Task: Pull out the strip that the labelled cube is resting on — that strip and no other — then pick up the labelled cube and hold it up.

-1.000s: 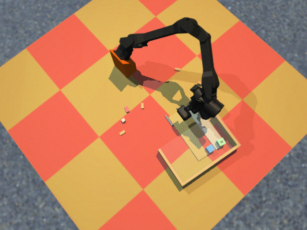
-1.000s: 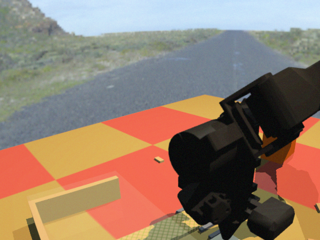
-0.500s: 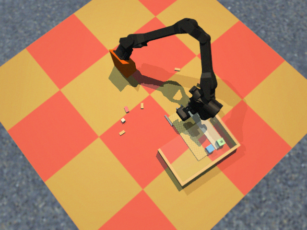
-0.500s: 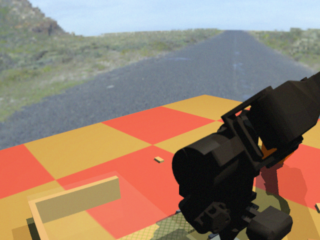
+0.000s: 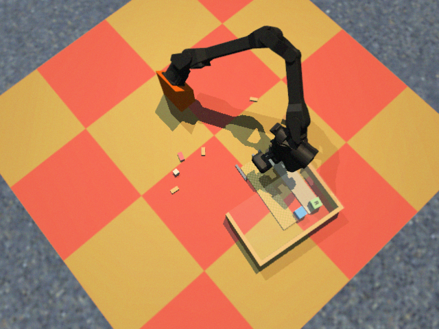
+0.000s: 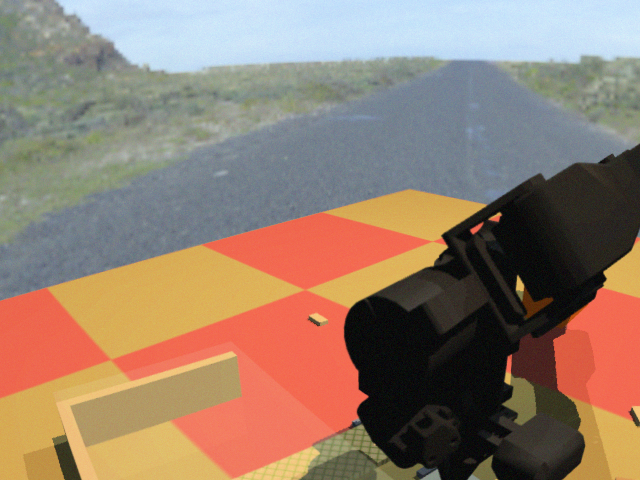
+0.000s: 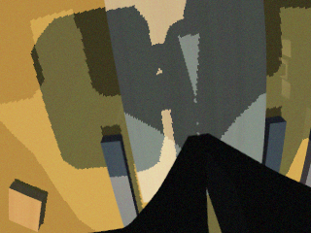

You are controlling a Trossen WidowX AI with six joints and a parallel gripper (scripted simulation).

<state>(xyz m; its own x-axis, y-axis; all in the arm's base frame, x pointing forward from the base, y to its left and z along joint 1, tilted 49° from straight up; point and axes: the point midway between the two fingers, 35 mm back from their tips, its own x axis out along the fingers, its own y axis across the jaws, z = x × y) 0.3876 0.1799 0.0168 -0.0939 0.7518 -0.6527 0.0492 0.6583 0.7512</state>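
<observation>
The labelled cube lies 20 cm ahead of my gripper tip, 1 cm to the right of it and 1 cm above it.
</observation>
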